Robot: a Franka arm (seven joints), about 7 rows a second.
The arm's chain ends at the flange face. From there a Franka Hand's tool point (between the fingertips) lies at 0.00 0.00 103.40 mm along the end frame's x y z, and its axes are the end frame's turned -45 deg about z.
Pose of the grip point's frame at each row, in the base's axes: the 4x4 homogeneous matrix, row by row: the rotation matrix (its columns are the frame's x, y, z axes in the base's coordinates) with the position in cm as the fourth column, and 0 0 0 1 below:
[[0.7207, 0.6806, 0.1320, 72.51], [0.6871, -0.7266, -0.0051, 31.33], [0.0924, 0.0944, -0.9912, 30.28], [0, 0, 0, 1]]
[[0.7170, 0.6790, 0.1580, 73.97], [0.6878, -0.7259, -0.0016, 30.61], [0.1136, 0.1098, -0.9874, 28.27], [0, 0, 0, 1]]
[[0.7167, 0.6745, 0.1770, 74.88], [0.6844, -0.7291, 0.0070, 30.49], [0.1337, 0.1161, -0.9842, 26.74], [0, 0, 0, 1]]
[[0.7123, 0.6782, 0.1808, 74.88], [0.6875, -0.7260, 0.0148, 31.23], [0.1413, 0.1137, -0.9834, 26.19], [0, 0, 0, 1]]
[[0.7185, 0.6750, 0.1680, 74.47], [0.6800, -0.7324, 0.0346, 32.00], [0.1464, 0.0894, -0.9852, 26.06], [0, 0, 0, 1]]
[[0.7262, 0.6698, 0.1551, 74.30], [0.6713, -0.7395, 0.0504, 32.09], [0.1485, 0.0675, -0.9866, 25.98], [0, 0, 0, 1]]
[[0.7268, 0.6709, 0.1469, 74.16], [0.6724, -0.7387, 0.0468, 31.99], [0.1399, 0.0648, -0.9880, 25.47], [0, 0, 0, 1]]
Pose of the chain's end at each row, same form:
[[0.9909, -0.0284, 0.1320, 71.15], [-0.0279, -0.9996, -0.0051, 31.38], [0.1321, 0.0014, -0.9912, 40.53], [0, 0, 0, 1]]
[[0.9871, -0.0269, 0.1580, 72.34], [-0.0269, -0.9996, -0.0016, 30.63], [0.1580, -0.0027, -0.9874, 38.48], [0, 0, 0, 1]]
[[0.9837, -0.0298, 0.1770, 73.05], [-0.0316, -0.9995, 0.0070, 30.42], [0.1766, -0.0124, -0.9842, 36.92], [0, 0, 0, 1]]
[[0.9832, -0.0241, 0.1808, 73.01], [-0.0272, -0.9995, 0.0148, 31.08], [0.1803, -0.0195, -0.9834, 36.36], [0, 0, 0, 1]]
[[0.9854, -0.0308, 0.1680, 72.73], [-0.0371, -0.9987, 0.0346, 31.64], [0.1667, -0.0403, -0.9852, 36.25], [0, 0, 0, 1]]
[[0.9871, -0.0399, 0.1551, 72.70], [-0.0482, -0.9976, 0.0504, 31.57], [0.1527, -0.0573, -0.9866, 36.18], [0, 0, 0, 1]]
[[0.9883, -0.0395, 0.1469, 72.64], [-0.0469, -0.9978, 0.0468, 31.51], [0.1447, -0.0531, -0.9880, 35.69], [0, 0, 0, 1]]

